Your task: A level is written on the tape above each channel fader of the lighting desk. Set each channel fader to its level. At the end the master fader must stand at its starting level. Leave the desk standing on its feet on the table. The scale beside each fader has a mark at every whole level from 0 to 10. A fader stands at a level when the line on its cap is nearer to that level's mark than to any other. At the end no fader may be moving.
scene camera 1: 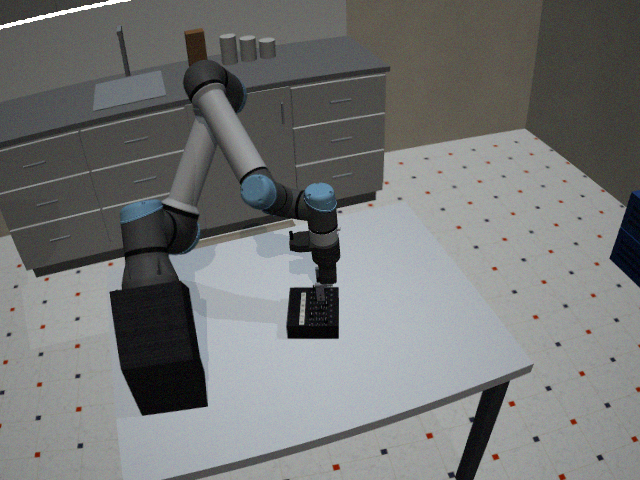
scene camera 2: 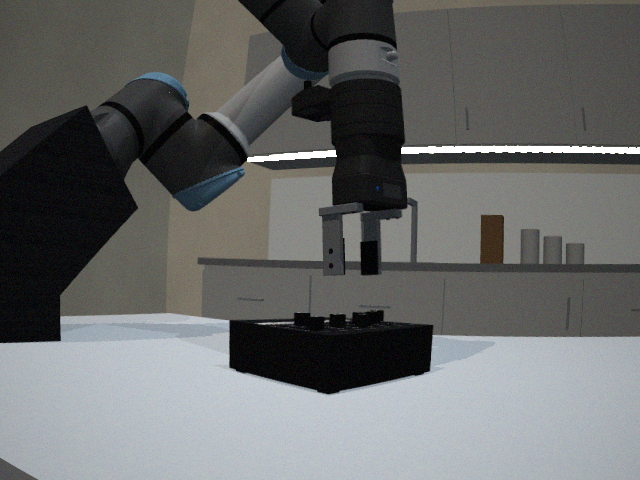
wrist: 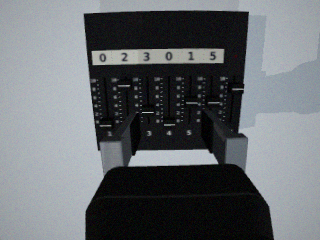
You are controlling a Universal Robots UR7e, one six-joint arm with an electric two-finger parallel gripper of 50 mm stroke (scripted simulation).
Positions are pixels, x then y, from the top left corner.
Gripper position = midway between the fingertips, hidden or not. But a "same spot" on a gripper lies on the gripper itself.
Scene:
my gripper: scene camera 1 321,292; scene camera 2; wrist
same spot on my gripper: (wrist: 228,148) = (scene camera 2: 363,213)

